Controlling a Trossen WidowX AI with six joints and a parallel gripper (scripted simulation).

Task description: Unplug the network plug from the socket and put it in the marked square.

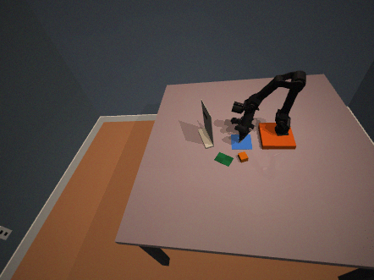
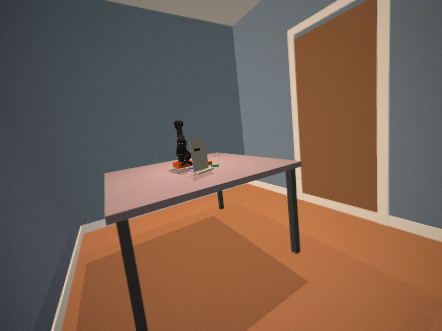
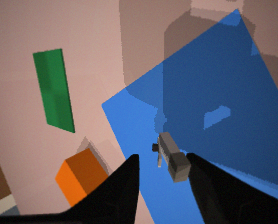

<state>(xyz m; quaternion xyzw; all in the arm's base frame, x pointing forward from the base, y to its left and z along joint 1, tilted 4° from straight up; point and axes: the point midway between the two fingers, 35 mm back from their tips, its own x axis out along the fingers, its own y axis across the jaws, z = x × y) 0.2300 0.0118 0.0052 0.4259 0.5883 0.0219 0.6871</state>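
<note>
My gripper tip is right at the grey network plug. The rest, counted from my gripper tip: small orange block 1 cm ahead, 12 cm to the left; blue marked square 1 cm to the right, 2 cm below; flat green patch 12 cm ahead, 12 cm to the left, 2 cm below.
</note>
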